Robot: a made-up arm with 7 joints. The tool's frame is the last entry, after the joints. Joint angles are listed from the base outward.
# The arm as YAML. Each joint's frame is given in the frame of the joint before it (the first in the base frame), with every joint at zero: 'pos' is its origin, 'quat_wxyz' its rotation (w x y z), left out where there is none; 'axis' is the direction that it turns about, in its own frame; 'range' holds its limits. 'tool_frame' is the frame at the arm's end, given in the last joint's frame.
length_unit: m
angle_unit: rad
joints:
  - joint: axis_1
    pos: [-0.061, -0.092, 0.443]
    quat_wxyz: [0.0, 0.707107, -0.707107, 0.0]
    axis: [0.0, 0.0, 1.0]
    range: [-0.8, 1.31]
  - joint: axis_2
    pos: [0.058, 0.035, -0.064]
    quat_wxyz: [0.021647, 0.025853, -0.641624, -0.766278]
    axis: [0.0, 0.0, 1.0]
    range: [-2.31, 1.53]
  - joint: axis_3
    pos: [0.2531, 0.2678, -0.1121]
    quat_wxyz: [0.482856, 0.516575, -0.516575, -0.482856]
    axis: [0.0, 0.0, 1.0]
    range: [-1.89, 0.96]
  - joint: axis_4
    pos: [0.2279, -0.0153, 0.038]
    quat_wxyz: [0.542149, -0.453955, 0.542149, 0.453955]
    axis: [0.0, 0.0, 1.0]
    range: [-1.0, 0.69]
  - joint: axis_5
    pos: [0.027, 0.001, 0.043]
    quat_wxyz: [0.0, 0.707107, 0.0, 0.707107]
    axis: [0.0, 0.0, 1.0]
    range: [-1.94, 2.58]
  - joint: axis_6
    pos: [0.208, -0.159, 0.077]
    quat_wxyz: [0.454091, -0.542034, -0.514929, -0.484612]
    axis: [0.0, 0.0, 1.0]
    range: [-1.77, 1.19]
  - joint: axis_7
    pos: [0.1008, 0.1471, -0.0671]
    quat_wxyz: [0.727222, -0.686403, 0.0, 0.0]
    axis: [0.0, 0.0, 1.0]
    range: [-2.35, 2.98]
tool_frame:
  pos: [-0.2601, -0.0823, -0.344]
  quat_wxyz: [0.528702, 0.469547, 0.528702, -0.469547]
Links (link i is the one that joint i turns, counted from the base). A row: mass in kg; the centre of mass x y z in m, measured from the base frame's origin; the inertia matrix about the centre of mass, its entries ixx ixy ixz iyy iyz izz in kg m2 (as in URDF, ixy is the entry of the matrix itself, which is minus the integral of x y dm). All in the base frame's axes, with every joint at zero. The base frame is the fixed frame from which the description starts. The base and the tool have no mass.
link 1: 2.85; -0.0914 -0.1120 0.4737; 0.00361 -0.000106 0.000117 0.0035 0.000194 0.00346
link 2: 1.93; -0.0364 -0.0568 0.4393; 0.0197 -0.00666 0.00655 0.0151 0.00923 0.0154
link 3: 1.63; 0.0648 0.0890 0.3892; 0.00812 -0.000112 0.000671 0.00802 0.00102 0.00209
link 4: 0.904; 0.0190 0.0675 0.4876; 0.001 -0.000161 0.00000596 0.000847 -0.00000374 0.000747
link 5: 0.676; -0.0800 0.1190 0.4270; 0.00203 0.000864 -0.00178 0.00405 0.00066 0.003
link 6: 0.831; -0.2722 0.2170 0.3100; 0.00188 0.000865 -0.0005 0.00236 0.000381 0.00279
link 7: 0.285; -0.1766 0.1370 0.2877; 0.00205 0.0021 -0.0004 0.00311 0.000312 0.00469
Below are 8 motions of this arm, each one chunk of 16 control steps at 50 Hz.
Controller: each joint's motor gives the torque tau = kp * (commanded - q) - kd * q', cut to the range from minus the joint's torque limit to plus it. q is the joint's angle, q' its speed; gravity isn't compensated. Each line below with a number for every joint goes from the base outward.
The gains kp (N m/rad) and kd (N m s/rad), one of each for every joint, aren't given. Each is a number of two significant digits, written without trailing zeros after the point. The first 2 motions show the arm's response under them.
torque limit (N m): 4.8 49 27 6.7 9.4 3 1.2
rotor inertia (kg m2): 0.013 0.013 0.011 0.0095 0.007 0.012 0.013
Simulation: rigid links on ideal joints. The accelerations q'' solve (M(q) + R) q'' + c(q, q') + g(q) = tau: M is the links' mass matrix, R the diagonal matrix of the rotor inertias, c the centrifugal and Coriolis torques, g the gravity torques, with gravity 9.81 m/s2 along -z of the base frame. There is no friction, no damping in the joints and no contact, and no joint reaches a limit. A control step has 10 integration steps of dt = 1/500 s. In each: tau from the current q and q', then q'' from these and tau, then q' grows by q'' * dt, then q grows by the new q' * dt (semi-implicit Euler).
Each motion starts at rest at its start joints. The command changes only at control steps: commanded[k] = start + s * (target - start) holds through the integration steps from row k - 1 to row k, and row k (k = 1, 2, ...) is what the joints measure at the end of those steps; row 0 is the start. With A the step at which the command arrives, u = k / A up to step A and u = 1 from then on. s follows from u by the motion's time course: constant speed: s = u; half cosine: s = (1 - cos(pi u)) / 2; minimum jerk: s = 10 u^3 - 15 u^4 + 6 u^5; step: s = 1 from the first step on.
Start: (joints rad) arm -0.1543 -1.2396 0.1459 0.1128 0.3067 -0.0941 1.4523
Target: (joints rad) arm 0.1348 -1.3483 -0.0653 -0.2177 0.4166 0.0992 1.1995
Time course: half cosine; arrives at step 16
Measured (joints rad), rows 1 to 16:
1: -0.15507 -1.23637 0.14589 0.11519 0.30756 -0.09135 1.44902
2: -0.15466 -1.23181 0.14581 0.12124 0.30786 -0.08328 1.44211
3: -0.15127 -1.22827 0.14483 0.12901 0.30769 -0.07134 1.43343
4: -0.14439 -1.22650 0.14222 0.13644 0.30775 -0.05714 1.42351
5: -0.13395 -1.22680 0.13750 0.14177 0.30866 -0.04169 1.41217
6: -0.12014 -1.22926 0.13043 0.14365 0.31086 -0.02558 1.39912
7: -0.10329 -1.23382 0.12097 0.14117 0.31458 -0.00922 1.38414
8: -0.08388 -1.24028 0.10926 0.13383 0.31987 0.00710 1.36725
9: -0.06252 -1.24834 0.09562 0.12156 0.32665 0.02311 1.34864
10: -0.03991 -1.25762 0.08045 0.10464 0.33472 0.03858 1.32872
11: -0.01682 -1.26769 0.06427 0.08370 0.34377 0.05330 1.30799
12: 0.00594 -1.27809 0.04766 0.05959 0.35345 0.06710 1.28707
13: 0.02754 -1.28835 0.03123 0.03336 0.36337 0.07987 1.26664
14: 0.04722 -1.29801 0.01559 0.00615 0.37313 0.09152 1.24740
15: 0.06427 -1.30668 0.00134 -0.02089 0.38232 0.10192 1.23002
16: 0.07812 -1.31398 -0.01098 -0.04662 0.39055 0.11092 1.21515
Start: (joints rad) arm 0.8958 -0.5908 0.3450 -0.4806 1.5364 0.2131 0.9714
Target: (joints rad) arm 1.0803 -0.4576 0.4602 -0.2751 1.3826 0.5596 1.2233
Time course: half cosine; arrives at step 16
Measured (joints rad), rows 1 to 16:
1: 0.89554 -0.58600 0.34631 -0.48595 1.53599 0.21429 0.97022
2: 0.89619 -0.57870 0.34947 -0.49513 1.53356 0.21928 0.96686
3: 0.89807 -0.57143 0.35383 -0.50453 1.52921 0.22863 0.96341
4: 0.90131 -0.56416 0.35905 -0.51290 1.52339 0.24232 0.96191
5: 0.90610 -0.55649 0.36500 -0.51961 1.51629 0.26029 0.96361
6: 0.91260 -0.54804 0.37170 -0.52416 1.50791 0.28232 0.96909
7: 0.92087 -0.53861 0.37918 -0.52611 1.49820 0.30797 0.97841
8: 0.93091 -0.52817 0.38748 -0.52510 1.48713 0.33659 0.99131
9: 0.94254 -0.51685 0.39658 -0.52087 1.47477 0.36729 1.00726
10: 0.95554 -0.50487 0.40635 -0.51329 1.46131 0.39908 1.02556
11: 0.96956 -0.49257 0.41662 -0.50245 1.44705 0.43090 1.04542
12: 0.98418 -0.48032 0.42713 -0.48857 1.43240 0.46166 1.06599
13: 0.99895 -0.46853 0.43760 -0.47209 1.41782 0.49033 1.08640
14: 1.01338 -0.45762 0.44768 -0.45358 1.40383 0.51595 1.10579
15: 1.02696 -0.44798 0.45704 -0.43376 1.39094 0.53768 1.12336
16: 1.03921 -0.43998 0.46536 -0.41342 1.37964 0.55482 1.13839
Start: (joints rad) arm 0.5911 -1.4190 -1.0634 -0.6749 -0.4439 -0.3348 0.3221
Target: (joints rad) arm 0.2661 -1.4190 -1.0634 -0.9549 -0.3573 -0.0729 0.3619
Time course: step
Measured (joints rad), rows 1 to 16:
1: 0.58774 -1.41206 -1.06078 -0.68570 -0.42782 -0.30895 0.32193
2: 0.57534 -1.40607 -1.06007 -0.70410 -0.41065 -0.26129 0.32538
3: 0.55348 -1.40283 -1.05971 -0.72473 -0.39632 -0.21234 0.33209
4: 0.52270 -1.40167 -1.05940 -0.74505 -0.38439 -0.16930 0.34010
5: 0.48357 -1.40171 -1.05911 -0.76407 -0.37452 -0.13390 0.34795
6: 0.44104 -1.40166 -1.05938 -0.78103 -0.36616 -0.10602 0.35425
7: 0.40369 -1.40055 -1.06016 -0.79599 -0.35982 -0.08541 0.35826
8: 0.37324 -1.39881 -1.06103 -0.80921 -0.35579 -0.07150 0.36056
9: 0.34903 -1.39695 -1.06182 -0.82075 -0.35351 -0.06299 0.36170
10: 0.32999 -1.39528 -1.06245 -0.83068 -0.35235 -0.05832 0.36211
11: 0.31512 -1.39396 -1.06291 -0.83918 -0.35181 -0.05606 0.36211
12: 0.30358 -1.39304 -1.06321 -0.84640 -0.35157 -0.05515 0.36194
13: 0.29465 -1.39251 -1.06336 -0.85252 -0.35142 -0.05486 0.36175
14: 0.28780 -1.39230 -1.06340 -0.85770 -0.35126 -0.05474 0.36163
15: 0.28256 -1.39234 -1.06335 -0.86209 -0.35105 -0.05458 0.36161
16: 0.27859 -1.39255 -1.06322 -0.86580 -0.35080 -0.05428 0.36171

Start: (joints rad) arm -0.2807 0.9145 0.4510 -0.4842 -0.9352 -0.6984 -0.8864
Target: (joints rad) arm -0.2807 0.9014 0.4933 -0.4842 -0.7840 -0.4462 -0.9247
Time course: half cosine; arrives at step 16
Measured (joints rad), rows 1 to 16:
1: -0.28084 0.91531 0.45216 -0.48536 -0.93378 -0.69556 -0.88711
2: -0.28093 0.91660 0.45364 -0.48665 -0.93063 -0.68888 -0.88860
3: -0.28093 0.91768 0.45527 -0.48701 -0.92632 -0.67979 -0.89031
4: -0.28086 0.91839 0.45711 -0.48644 -0.92081 -0.66887 -0.89214
5: -0.28074 0.91870 0.45923 -0.48523 -0.91396 -0.65617 -0.89414
6: -0.28060 0.91866 0.46165 -0.48368 -0.90566 -0.64162 -0.89635
7: -0.28048 0.91832 0.46439 -0.48207 -0.89595 -0.62516 -0.89881
8: -0.28038 0.91773 0.46743 -0.48058 -0.88496 -0.60688 -0.90152
9: -0.28032 0.91697 0.47072 -0.47931 -0.87297 -0.58702 -0.90447
10: -0.28030 0.91609 0.47417 -0.47831 -0.86031 -0.56597 -0.90761
11: -0.28032 0.91515 0.47771 -0.47760 -0.84740 -0.54425 -0.91090
12: -0.28037 0.91423 0.48123 -0.47714 -0.83468 -0.52251 -0.91425
13: -0.28045 0.91336 0.48462 -0.47691 -0.82259 -0.50141 -0.91757
14: -0.28054 0.91260 0.48778 -0.47685 -0.81158 -0.48167 -0.92075
15: -0.28065 0.91198 0.49059 -0.47690 -0.80206 -0.46395 -0.92371
16: -0.28076 0.91154 0.49297 -0.47700 -0.79439 -0.44888 -0.92633

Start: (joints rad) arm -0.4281 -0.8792 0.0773 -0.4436 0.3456 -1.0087 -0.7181
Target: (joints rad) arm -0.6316 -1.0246 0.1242 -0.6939 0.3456 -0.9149 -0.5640
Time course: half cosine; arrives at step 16
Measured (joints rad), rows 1 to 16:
1: -0.42906 -0.87513 0.07805 -0.44330 0.34702 -1.00798 -0.71792
2: -0.43102 -0.86959 0.08002 -0.43827 0.34719 -1.00641 -0.71634
3: -0.43346 -0.86550 0.08293 -0.42930 0.34564 -1.00486 -0.71363
4: -0.43670 -0.86371 0.08647 -0.41874 0.34286 -1.00374 -0.71012
5: -0.44126 -0.86453 0.09044 -0.40863 0.33947 -1.00296 -0.70574
6: -0.44757 -0.86806 0.09470 -0.40058 0.33601 -1.00206 -0.70026
7: -0.45593 -0.87417 0.09915 -0.39572 0.33290 -1.00047 -0.69345
8: -0.46640 -0.88260 0.10370 -0.39483 0.33044 -0.99765 -0.68517
9: -0.47892 -0.89297 0.10825 -0.39831 0.32882 -0.99320 -0.67543
10: -0.49322 -0.90481 0.11271 -0.40621 0.32812 -0.98692 -0.66442
11: -0.50889 -0.91759 0.11697 -0.41835 0.32838 -0.97878 -0.65239
12: -0.52538 -0.93075 0.12093 -0.43425 0.32956 -0.96901 -0.63973
13: -0.54210 -0.94371 0.12447 -0.45326 0.33158 -0.95798 -0.62685
14: -0.55842 -0.95592 0.12748 -0.47456 0.33430 -0.94620 -0.61422
15: -0.57371 -0.96685 0.12989 -0.49724 0.33760 -0.93426 -0.60229
16: -0.58737 -0.97604 0.13161 -0.52030 0.34130 -0.92276 -0.59151

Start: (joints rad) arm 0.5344 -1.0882 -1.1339 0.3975 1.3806 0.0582 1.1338
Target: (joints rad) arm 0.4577 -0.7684 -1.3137 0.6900 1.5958 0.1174 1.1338
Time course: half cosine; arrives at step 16
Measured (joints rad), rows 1 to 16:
1: 0.53525 -1.08376 -1.13341 0.39450 1.37776 0.05946 1.13211
2: 0.53680 -1.07604 -1.13404 0.39246 1.37595 0.06190 1.12808
3: 0.53807 -1.06642 -1.13608 0.39238 1.37685 0.06453 1.12339
4: 0.53875 -1.05459 -1.13963 0.39446 1.38049 0.06779 1.11890
5: 0.53874 -1.04001 -1.14487 0.39896 1.38690 0.07204 1.11496
6: 0.53788 -1.02222 -1.15196 0.40606 1.39612 0.07732 1.11176
7: 0.53604 -1.00107 -1.16103 0.41581 1.40816 0.08335 1.10938
8: 0.53306 -0.97666 -1.17209 0.42812 1.42291 0.08969 1.10789
9: 0.52886 -0.94941 -1.18503 0.44275 1.44013 0.09591 1.10729
10: 0.52343 -0.91997 -1.19961 0.45935 1.45941 0.10160 1.10758
11: 0.51684 -0.88917 -1.21546 0.47750 1.48020 0.10644 1.10870
12: 0.50928 -0.85800 -1.23210 0.49668 1.50184 0.11021 1.11055
13: 0.50100 -0.82753 -1.24898 0.51641 1.52355 0.11272 1.11300
14: 0.49233 -0.79886 -1.26550 0.53617 1.54451 0.11386 1.11589
15: 0.48362 -0.77307 -1.28101 0.55547 1.56389 0.11356 1.11906
16: 0.47524 -0.75118 -1.29493 0.57382 1.58090 0.11177 1.12235

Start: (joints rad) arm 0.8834 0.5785 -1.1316 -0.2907 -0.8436 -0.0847 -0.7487
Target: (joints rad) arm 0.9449 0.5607 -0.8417 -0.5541 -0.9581 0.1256 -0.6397
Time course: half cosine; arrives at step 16
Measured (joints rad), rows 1 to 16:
1: 0.88135 0.58085 -1.13254 -0.29320 -0.84581 -0.08452 -0.75071
2: 0.88047 0.58413 -1.13173 -0.29732 -0.85090 -0.08432 -0.75512
3: 0.88130 0.58741 -1.12860 -0.30250 -0.85715 -0.08347 -0.75972
4: 0.88357 0.59027 -1.12271 -0.30887 -0.86409 -0.08106 -0.76306
5: 0.88690 0.59246 -1.11380 -0.31666 -0.87166 -0.07636 -0.76442
6: 0.89094 0.59389 -1.10179 -0.32605 -0.87987 -0.06893 -0.76366
7: 0.89541 0.59457 -1.08683 -0.33713 -0.88870 -0.05864 -0.76091
8: 0.90011 0.59457 -1.06924 -0.34989 -0.89810 -0.04565 -0.75649
9: 0.90488 0.59401 -1.04950 -0.36420 -0.90790 -0.03034 -0.75074
10: 0.90961 0.59302 -1.02824 -0.37982 -0.91792 -0.01328 -0.74405
11: 0.91421 0.59174 -1.00615 -0.39642 -0.92790 0.00484 -0.73675
12: 0.91860 0.59030 -0.98400 -0.41360 -0.93757 0.02325 -0.72917
13: 0.92270 0.58881 -0.96257 -0.43090 -0.94661 0.04117 -0.72162
14: 0.92642 0.58739 -0.94264 -0.44782 -0.95474 0.05784 -0.71437
15: 0.92968 0.58609 -0.92492 -0.46384 -0.96166 0.07255 -0.70768
16: 0.93239 0.58499 -0.91006 -0.47843 -0.96714 0.08472 -0.70181

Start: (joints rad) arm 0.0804 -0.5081 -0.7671 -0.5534 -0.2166 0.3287 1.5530
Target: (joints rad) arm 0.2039 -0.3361 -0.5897 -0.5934 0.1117 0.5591 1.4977
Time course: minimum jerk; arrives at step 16
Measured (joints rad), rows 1 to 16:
1: 0.08012 -0.50363 -0.76748 -0.55105 -0.21532 0.33022 1.55101
2: 0.08032 -0.49562 -0.76780 -0.54386 -0.21563 0.33247 1.54693
3: 0.08147 -0.48600 -0.76676 -0.53318 -0.21585 0.33514 1.54225
4: 0.08368 -0.47514 -0.76378 -0.52077 -0.21340 0.33944 1.53748
5: 0.08707 -0.46302 -0.75847 -0.50810 -0.20642 0.34662 1.53271
6: 0.09180 -0.44951 -0.75068 -0.49623 -0.19394 0.35754 1.52784
7: 0.09797 -0.43458 -0.74046 -0.48582 -0.17584 0.37253 1.52280
8: 0.10557 -0.41837 -0.72808 -0.47719 -0.15270 0.39139 1.51750
9: 0.11449 -0.40122 -0.71403 -0.47044 -0.12567 0.41350 1.51196
10: 0.12444 -0.38368 -0.69890 -0.46550 -0.09630 0.43786 1.50623
11: 0.13502 -0.36645 -0.68342 -0.46218 -0.06630 0.46328 1.50043
12: 0.14575 -0.35027 -0.66832 -0.46026 -0.03741 0.48845 1.49474
13: 0.15610 -0.33588 -0.65428 -0.45946 -0.01118 0.51212 1.48934
14: 0.16558 -0.32386 -0.64186 -0.45953 0.01122 0.53321 1.48443
15: 0.17383 -0.31454 -0.63138 -0.46024 0.02917 0.55095 1.48016
16: 0.18064 -0.30784 -0.62282 -0.46146 0.04281 0.56501 1.47666

